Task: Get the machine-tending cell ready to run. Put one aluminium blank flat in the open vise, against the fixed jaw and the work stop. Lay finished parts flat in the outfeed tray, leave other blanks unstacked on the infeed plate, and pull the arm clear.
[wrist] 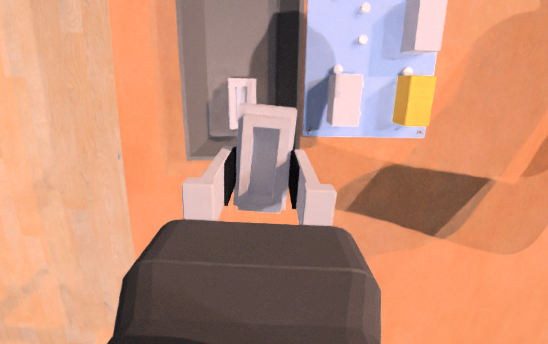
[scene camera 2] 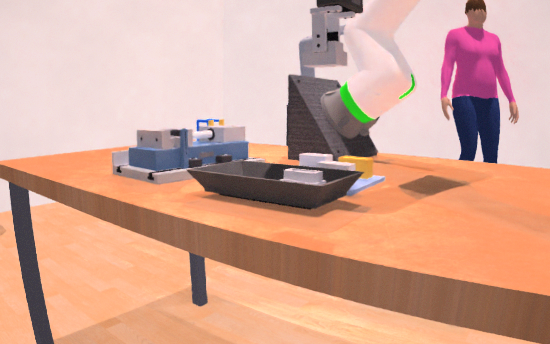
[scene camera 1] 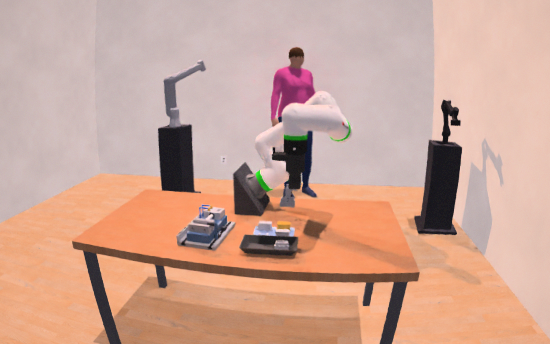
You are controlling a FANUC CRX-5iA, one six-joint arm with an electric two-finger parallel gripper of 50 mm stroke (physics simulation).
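Where they show: gripper, fingertip midpoint: (wrist: 262,166) (scene camera 2: 326,53) (scene camera 1: 288,201); arm's base, link origin: (scene camera 2: 338,115) (scene camera 1: 253,187).
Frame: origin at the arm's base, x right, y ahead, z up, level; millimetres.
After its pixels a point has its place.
Observation:
My gripper (scene camera 1: 287,194) @(y 471, x -304, z 103 mm) (scene camera 2: 323,46) @(y 471, x -304, z 103 mm) (wrist: 262,166) @(y 471, x -304, z 103 mm) is shut on a grey part with a long pocket (wrist: 265,150) @(y 471, x -294, z 105 mm), held high above the table. In the wrist view this part overlaps the tray's near right corner. Another pocketed part (scene camera 1: 281,244) @(y 514, x -287, z -78 mm) (scene camera 2: 303,175) @(y 512, x -295, z -75 mm) (wrist: 232,105) @(y 512, x -288, z -70 mm) lies in the black outfeed tray (scene camera 1: 257,245) @(y 498, x -176, z -105 mm) (scene camera 2: 250,190) @(y 566, x -242, z -96 mm) (wrist: 196,75) @(y 561, x -261, z -90 mm). On the blue infeed plate (scene camera 2: 367,185) @(y 346, x -304, z -111 mm) (wrist: 322,25) @(y 421, x -176, z -109 mm) are one pale blank (scene camera 1: 282,232) @(y 395, x -262, z -76 mm) (scene camera 2: 337,165) @(y 394, x -271, z -75 mm) (wrist: 345,100) @(y 382, x -259, z -73 mm) near the tray and another (scene camera 1: 265,226) @(y 320, x -161, z -88 mm) (scene camera 2: 315,159) @(y 320, x -166, z -81 mm) (wrist: 424,25) @(y 312, x -161, z -73 mm) farther off. The vise (scene camera 1: 202,232) @(y 552, x 61, z -53 mm) (scene camera 2: 165,157) @(y 545, x 25, z -73 mm) stands left; its jaw contents are unclear.
A yellow block (scene camera 1: 283,225) @(y 307, x -245, z -79 mm) (scene camera 2: 362,167) @(y 303, x -266, z -88 mm) (wrist: 416,100) @(y 296, x -243, z -73 mm) sits on the infeed plate, which has white pins. The black arm pedestal (scene camera 1: 245,192) @(y 137, x 1, z 11 mm) (scene camera 2: 310,120) @(y 137, x -6, z -11 mm) stands behind. A blue bracket (scene camera 1: 205,207) @(y 367, x 128, z -7 mm) (scene camera 2: 202,121) @(y 370, x 138, z -11 mm) rises at the vise. A person (scene camera 1: 293,87) (scene camera 2: 475,60) stands behind the table.

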